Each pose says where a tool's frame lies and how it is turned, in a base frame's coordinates. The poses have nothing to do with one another.
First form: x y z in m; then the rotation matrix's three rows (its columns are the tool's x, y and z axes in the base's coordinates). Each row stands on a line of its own.
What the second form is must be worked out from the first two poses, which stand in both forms.
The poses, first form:
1:
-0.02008, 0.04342, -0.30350
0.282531, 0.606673, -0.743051
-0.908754, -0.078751, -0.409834
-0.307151, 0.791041, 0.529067
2:
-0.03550, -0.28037, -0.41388
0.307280, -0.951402, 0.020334
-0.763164, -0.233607, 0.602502
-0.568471, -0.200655, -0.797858
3:
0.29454, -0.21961, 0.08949
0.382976, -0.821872, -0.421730
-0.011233, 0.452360, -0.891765
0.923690, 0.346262, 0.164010
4:
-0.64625, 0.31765, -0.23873
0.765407, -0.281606, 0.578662
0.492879, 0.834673, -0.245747
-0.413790, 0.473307, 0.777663
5:
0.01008, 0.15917, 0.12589
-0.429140, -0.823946, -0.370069
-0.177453, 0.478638, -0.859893
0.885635, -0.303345, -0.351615
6:
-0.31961, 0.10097, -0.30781
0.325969, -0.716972, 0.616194
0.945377, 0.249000, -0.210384
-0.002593, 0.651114, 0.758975
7:
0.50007, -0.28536, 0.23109
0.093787, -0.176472, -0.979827
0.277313, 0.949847, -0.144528
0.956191, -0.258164, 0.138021
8:
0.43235, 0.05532, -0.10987
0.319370, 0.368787, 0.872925
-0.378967, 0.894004, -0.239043
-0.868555, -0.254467, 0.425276
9:
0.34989, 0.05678, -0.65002
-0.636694, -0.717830, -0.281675
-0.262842, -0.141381, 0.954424
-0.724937, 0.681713, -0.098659
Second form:
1: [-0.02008, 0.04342, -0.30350, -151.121, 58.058, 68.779]
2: [-0.03550, -0.28037, -0.41388, 88.067, 142.926, -19.442]
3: [0.29454, -0.21961, 0.08949, -115.310, 80.560, 159.451]
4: [-0.64625, 0.31765, -0.23873, -23.010, 38.953, 48.838]
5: [0.01008, 0.15917, 0.12589, -113.285, 110.586, -161.093]
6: [-0.31961, 0.10097, -0.30781, -18.851, 40.626, 89.772]
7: [0.50007, -0.28536, 0.23109, -171.609, 82.067, -164.891]
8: [0.43235, 0.05532, -0.10987, -15.314, 64.832, -16.329]
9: [0.34989, 0.05678, -0.65002, 106.443, 95.662, 43.240]
